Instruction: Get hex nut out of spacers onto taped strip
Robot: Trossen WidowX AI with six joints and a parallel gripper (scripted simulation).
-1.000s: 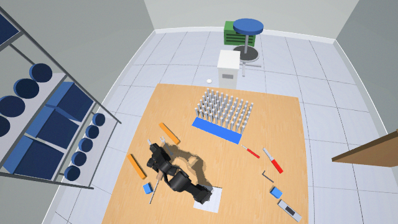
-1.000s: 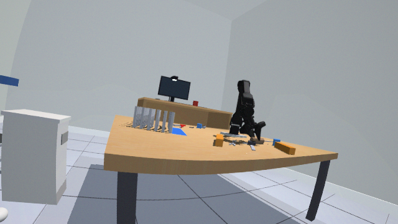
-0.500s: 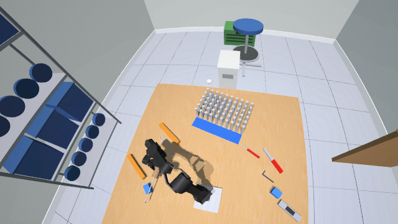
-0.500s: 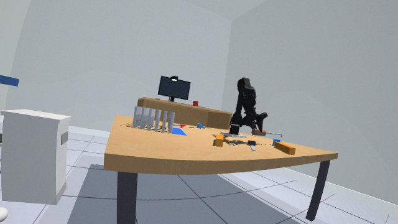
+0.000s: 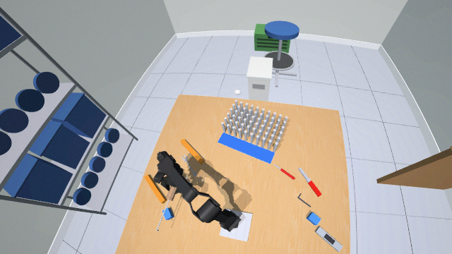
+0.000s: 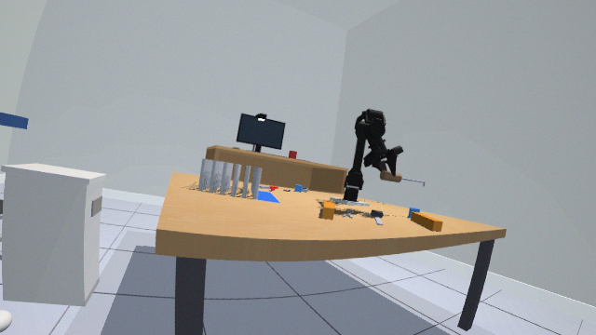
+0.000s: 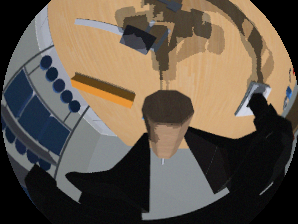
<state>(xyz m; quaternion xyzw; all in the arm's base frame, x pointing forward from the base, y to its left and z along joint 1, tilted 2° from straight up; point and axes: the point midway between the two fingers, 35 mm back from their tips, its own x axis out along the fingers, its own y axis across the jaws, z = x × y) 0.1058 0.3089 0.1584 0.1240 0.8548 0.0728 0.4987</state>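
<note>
The blue taped strip is 37 cm ahead of my gripper tip, 33 cm to the right of it and 15 cm below it. The rest, counted from my gripper tip: red screwdriver (24 cm ahead, 56 cm to the right, 14 cm below); brown-handled hook tool (10 cm behind, 1 cm to the left); small wrench (20 cm ahead, 1 cm to the left, 15 cm below).
</note>
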